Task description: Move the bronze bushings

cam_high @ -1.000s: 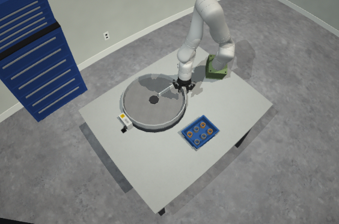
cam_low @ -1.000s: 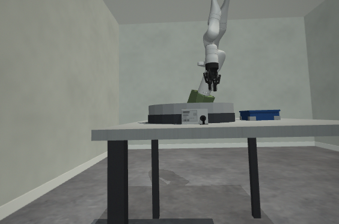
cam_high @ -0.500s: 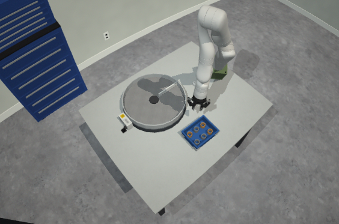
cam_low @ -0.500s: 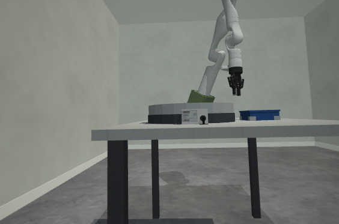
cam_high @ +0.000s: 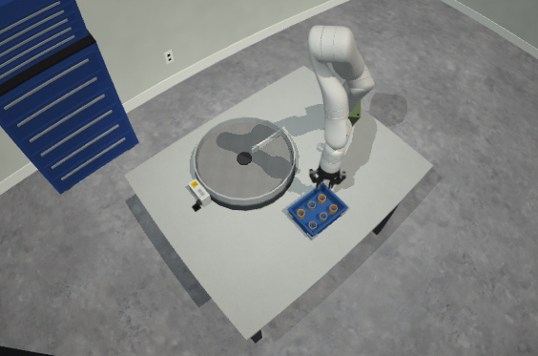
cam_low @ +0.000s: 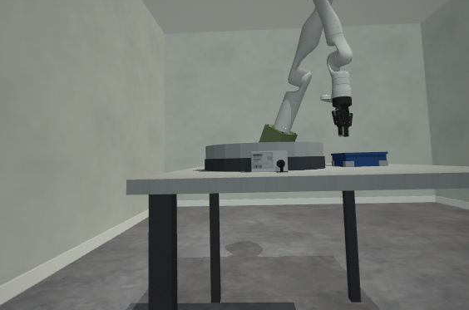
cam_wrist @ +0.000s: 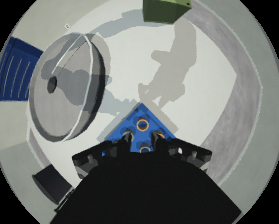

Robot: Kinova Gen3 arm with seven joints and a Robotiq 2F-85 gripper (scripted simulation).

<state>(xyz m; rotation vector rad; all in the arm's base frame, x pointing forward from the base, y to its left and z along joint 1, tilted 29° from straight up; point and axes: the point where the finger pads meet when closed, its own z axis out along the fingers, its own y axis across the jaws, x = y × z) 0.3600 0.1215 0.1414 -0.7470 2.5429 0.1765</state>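
The blue crate is 50 mm ahead of my hand, 20 mm to the left of it and 110 mm below it. The rest, counted from my hand: grey turntable disc (70 mm ahead, 350 mm to the right, 80 mm below).
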